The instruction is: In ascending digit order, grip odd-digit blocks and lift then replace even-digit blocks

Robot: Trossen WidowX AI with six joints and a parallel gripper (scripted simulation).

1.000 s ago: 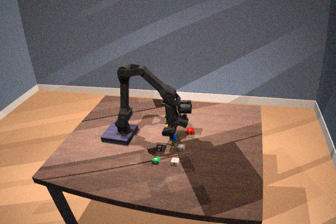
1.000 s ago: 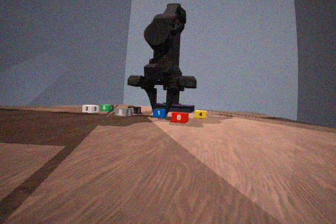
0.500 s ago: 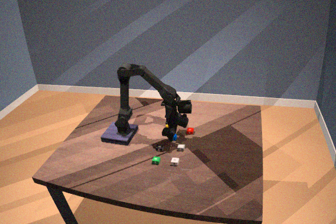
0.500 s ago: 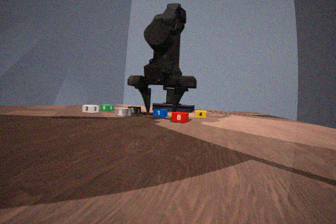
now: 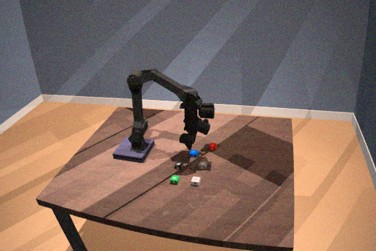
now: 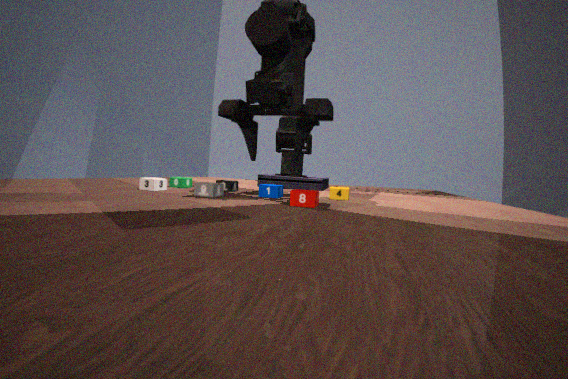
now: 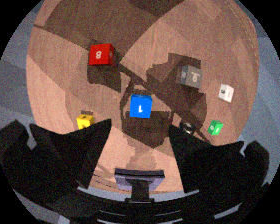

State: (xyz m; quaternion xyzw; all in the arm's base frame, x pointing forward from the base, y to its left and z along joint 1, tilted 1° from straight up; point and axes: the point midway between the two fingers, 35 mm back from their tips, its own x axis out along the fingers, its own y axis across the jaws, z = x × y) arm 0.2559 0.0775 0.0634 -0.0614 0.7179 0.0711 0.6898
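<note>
Right now the blue block marked 1 is 1 cm ahead of my gripper tip and 5 cm below it. The rest, counted from my gripper tip: red block marked 8 (7 cm ahead, 8 cm to the left, 5 cm below); dark block (2 cm behind, 11 cm to the right, 5 cm below); grey block (8 cm ahead, 6 cm to the right, 5 cm below).
</note>
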